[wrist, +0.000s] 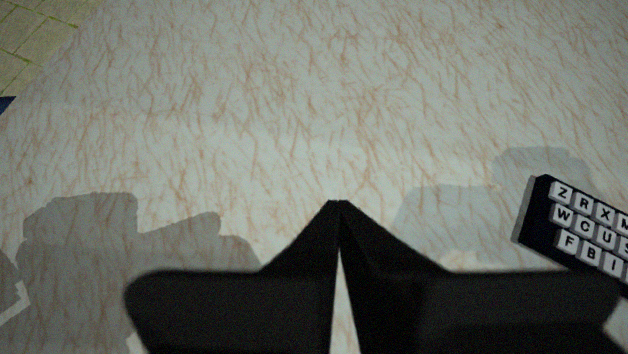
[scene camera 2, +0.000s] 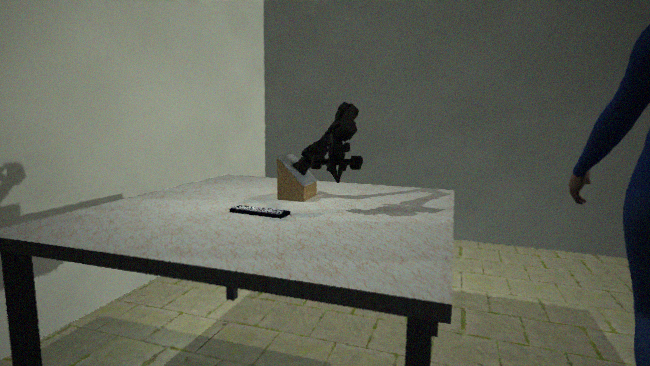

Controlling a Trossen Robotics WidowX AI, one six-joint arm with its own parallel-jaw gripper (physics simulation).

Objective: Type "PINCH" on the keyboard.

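Where they show: gripper, fingertip midpoint: [wrist: 337, 209] [scene camera 2: 338, 182]; arm's base, link origin: [scene camera 2: 299, 168].
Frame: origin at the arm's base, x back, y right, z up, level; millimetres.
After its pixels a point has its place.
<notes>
A black keyboard [scene camera 2: 259, 211] @(y 58, x -358, z -111 mm) [wrist: 590, 227] @(y 8, x -345, z -108 mm) with pale keys lies flat on the table. In the wrist view its near end shows at the right edge, with Z, R, X in the top row, W, C, U in the middle and F, B, I in the lower row. The rest of the keyboard is cut off by the frame or hidden behind the right finger. My gripper [scene camera 2: 337, 180] @(y -212, x -280, z -5 mm) [wrist: 337, 209] @(y -212, x -280, z -5 mm) is shut with its tips together, and holds nothing. It hangs above the table, to the left of the keyboard in the wrist view and apart from it.
The arm is mounted on a wooden block [scene camera 2: 295, 185] @(y -6, x -96, z -58 mm) with a sloped top, behind the keyboard. The speckled table [scene camera 2: 240, 250] @(y -23, x -731, z -124 mm) [wrist: 300, 100] @(y -278, x -403, z -124 mm) has a dark frame. A person in blue [scene camera 2: 612, 120] stands to the right of the table. Shadows of the arm fall on the table top.
</notes>
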